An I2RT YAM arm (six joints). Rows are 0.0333 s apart.
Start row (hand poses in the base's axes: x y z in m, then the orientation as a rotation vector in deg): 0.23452, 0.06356, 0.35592, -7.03, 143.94, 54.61
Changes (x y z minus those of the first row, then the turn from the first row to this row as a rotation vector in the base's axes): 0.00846, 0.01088, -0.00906, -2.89, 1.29, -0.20; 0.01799, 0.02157, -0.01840, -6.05, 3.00, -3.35; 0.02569, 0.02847, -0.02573, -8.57, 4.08, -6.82; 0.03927, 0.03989, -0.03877, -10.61, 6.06, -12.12; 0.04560, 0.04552, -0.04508, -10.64, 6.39, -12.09; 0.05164, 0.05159, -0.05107, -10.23, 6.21, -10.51; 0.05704, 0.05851, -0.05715, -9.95, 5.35, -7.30; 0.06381, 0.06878, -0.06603, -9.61, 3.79, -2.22; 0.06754, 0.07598, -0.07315, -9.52, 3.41, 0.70; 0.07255, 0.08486, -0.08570, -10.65, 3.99, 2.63; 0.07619, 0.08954, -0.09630, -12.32, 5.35, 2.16
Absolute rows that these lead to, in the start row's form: 0.24298, 0.07444, 0.34686, -7.10, 146.51, 51.27; 0.25251, 0.08513, 0.33752, -3.28, 148.94, 46.45; 0.26021, 0.09203, 0.33019, 0.86, 150.24, 42.09; 0.27379, 0.10345, 0.31715, 7.90, 151.42, 37.72; 0.28012, 0.10908, 0.31084, 8.02, 151.73, 37.76; 0.28616, 0.11515, 0.30485, 6.07, 151.87, 38.90; 0.29156, 0.12207, 0.29877, 1.66, 151.85, 40.39; 0.29833, 0.13234, 0.28989, -5.46, 151.46, 42.50; 0.30206, 0.13954, 0.28277, -9.36, 151.62, 43.66; 0.30707, 0.14842, 0.27022, -11.96, 152.97, 43.05; 0.31071, 0.15310, 0.25962, -11.27, 154.84, 40.98
